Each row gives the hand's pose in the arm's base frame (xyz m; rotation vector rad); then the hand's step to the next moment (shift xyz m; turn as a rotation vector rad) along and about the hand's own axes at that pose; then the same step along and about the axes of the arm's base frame.
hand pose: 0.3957 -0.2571 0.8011 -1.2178 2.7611 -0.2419
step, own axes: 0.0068 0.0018 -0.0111 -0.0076 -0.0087 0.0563
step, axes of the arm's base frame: -0.0077 -0.0027 0.0103 0.0208 -0.0058 -0.0533
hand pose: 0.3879 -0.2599 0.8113 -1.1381 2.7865 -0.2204
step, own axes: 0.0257 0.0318 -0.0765 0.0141 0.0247 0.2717
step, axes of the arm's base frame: -0.0529 0.0111 0.0678 0.0189 -0.0163 -0.2720
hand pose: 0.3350 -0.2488 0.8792 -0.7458 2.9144 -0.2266
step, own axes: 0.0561 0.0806 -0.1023 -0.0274 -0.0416 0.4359
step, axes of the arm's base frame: -0.1025 0.0543 0.0816 0.1118 -0.0724 -0.4180
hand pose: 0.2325 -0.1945 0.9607 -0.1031 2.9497 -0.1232
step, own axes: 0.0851 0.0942 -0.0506 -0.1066 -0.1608 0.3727
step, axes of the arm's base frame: -0.0987 0.0910 0.0256 0.1848 -0.1800 -0.3310
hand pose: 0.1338 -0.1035 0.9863 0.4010 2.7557 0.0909
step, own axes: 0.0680 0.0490 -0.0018 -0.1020 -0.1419 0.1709
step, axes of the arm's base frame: -0.0487 0.0664 -0.0156 0.1144 -0.1631 -0.1417
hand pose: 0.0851 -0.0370 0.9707 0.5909 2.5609 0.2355
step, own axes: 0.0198 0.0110 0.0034 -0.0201 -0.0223 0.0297
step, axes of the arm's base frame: -0.0098 0.0189 -0.0085 0.0226 -0.0273 -0.0230
